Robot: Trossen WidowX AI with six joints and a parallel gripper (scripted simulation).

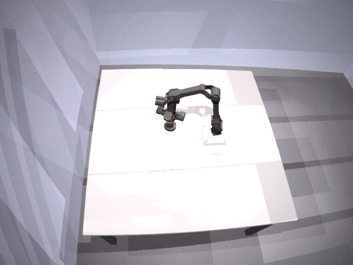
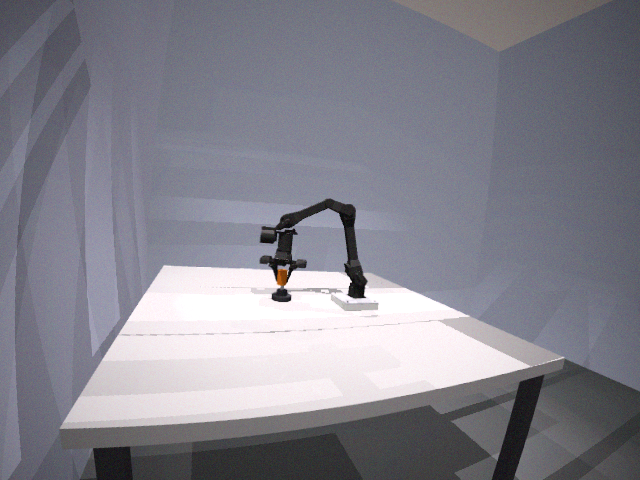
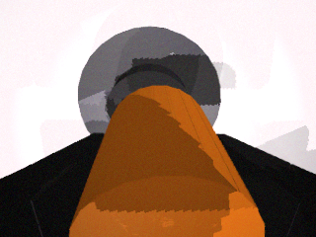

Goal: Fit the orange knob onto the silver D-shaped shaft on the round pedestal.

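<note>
Right now the pedestal is 4 cm below my gripper tip. From my gripper tip the other things lie so: orange knob 3 cm above.
</note>
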